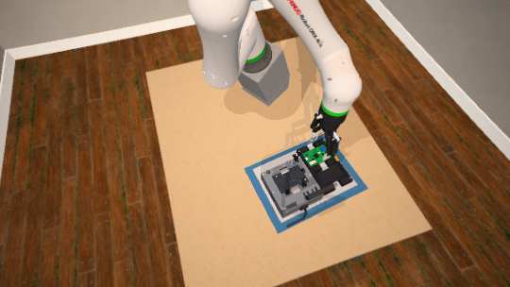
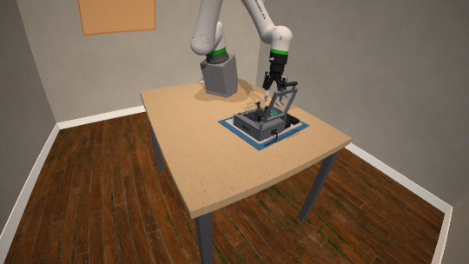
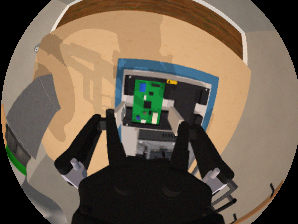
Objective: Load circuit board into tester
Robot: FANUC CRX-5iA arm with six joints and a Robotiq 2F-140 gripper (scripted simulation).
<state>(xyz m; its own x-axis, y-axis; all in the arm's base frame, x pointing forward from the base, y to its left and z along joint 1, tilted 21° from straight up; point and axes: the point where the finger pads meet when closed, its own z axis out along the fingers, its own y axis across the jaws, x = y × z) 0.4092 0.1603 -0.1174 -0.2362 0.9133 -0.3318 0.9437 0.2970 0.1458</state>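
The circuit board is 80 mm below my hand. Also, from my hand: tester lid (220 mm ahead, 120 mm to the right, 90 mm above); then tester (120 mm ahead, 110 mm to the right, 20 mm above).
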